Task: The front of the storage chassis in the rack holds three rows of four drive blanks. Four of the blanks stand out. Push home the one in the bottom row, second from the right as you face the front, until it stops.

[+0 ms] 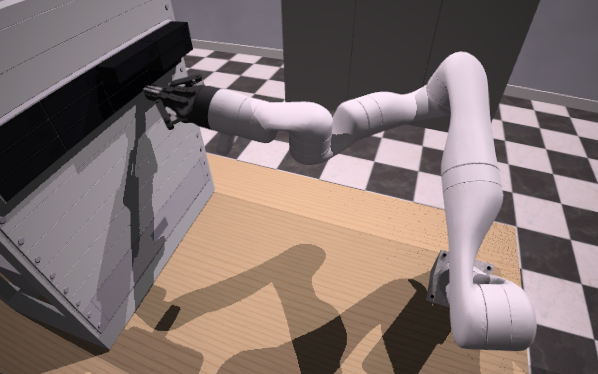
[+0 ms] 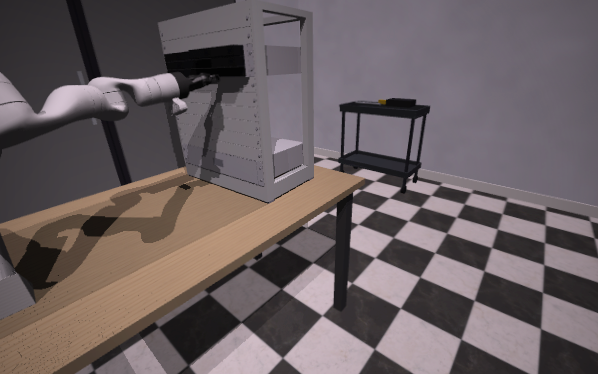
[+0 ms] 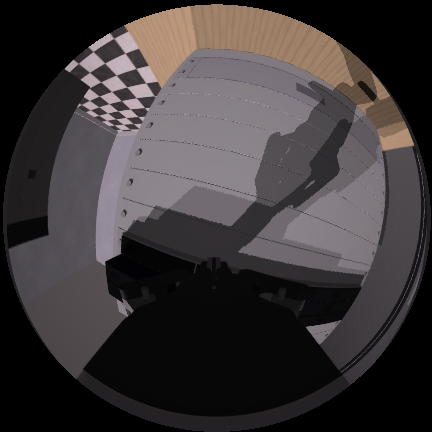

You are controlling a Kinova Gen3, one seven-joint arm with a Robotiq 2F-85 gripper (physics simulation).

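Places are measured from the arm's base along level axes (x ahead, y left, z up), in millimetres.
Where they show: gripper, between the fingertips: (image 1: 145,90) (image 2: 218,78) (image 3: 213,264).
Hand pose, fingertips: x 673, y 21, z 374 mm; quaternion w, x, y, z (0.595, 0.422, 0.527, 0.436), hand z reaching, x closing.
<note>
After its pixels a point has its place.
The black storage chassis (image 1: 75,117) {x 666, y 184, z 414 mm} (image 2: 232,56) {x 639, y -100, z 433 mm} (image 3: 327,301) {x 666, y 223, z 405 mm} crosses the upper part of the rack (image 1: 102,334) {x 679, y 353, z 13 mm} (image 2: 307,100) {x 946, y -131, z 280 mm} (image 3: 200,125) {x 687, y -40, z 215 mm}. Its blanks are very dark, and their seams are faint. Dark blocks (image 1: 150,54) {x 636, y 22, z 448 mm} stand out from the upper part of the front, towards the right end. My gripper (image 1: 148,90) {x 673, y 21, z 374 mm} (image 2: 216,78) {x 673, y 21, z 374 mm} (image 3: 213,264) {x 673, y 21, z 374 mm} is shut and empty. Its fingertips are at the lower part of the chassis front, right of the middle, around the bottom row's second blank from the right. That blank is hidden or too dark to make out, and I cannot tell whether the fingertips touch it.
Pale filler panels with screws lie below the chassis. The rack stands on the wooden table (image 1: 240,220) {x 569, y -56, z -47 mm} (image 2: 200,250) {x 391, y -176, z -47 mm} (image 3: 165,37) {x 632, y -207, z -47 mm}. A dark cabinet (image 1: 365,50) stands behind the arm. A black cart (image 2: 382,111) stands by the wall beyond the rack.
</note>
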